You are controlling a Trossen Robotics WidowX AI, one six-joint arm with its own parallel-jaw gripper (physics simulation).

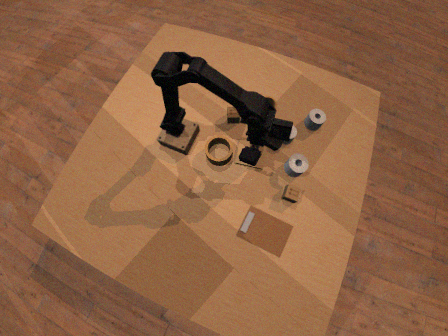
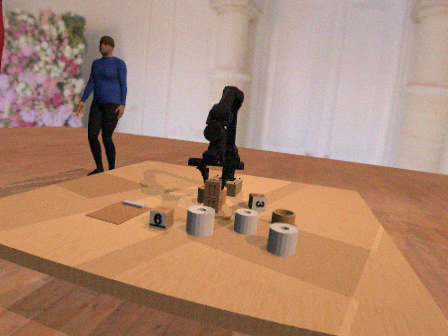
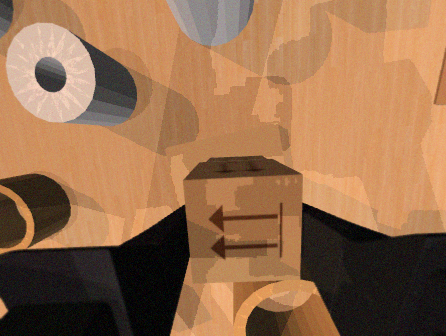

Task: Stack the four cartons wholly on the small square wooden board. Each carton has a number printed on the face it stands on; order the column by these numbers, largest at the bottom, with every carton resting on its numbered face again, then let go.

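Frame: origin at the arm's base, x ahead, y left, z up, level; metres.
Seen in the pictures: gripper, fingertip midpoint: [image 1: 256, 147] [image 2: 214, 188] [image 3: 239, 205]; arm's base, origin of the base link: [image 1: 175, 129].
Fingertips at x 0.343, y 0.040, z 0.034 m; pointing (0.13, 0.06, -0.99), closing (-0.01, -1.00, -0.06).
Note:
Offsets run from my fingertips to a thing's top centre. "spot": to the spot under its first point.
My gripper [image 1: 250, 152] [image 2: 215, 183] [image 3: 239, 205] is shut on a brown carton {0.030 m up, 0.002 m back, 0.000 m left} [image 2: 213, 188] [image 3: 245, 225], which shows arrows on its sides. The held carton is upright directly over another carton {0.026 m down, 0.005 m back, 0.000 m left} [image 2: 214, 202], touching it or very close. That lower carton stands on the small square board {0.080 m down, 0.015 m back, 0.006 m left} [image 1: 252, 166] [image 2: 225, 218] [image 3: 230, 142]; its number is hidden. A carton with a sideways 3 on a side face {spot: 0.037 m down, 0.147 m back, 0.121 m left} [image 1: 233, 114] [image 2: 257, 202] stands near the arm. A carton with an underlined 6 on a side face [image 1: 291, 193] [image 2: 161, 219] stands near the clipboard. The held carton's number does not show.
Three grey-white rolls {0.023 m down, 0.174 m ahead, 0.017 m left} [image 1: 296, 165] [image 2: 200, 222] [image 3: 215, 20] stand beyond the board. A wide brown ring {spot: 0.034 m down, 0.163 m back, 0.096 m right} [image 1: 208, 156] lies between the board and the arm's base [image 1: 179, 142]. A smaller brown ring {0.050 m down, 0.030 m back, 0.246 m left} [image 2: 284, 220] stands near the rolls. A brown clipboard {0.079 m down, 0.154 m ahead, 0.270 m right} [image 1: 270, 234] [image 2: 112, 214] lies past the 6 carton.

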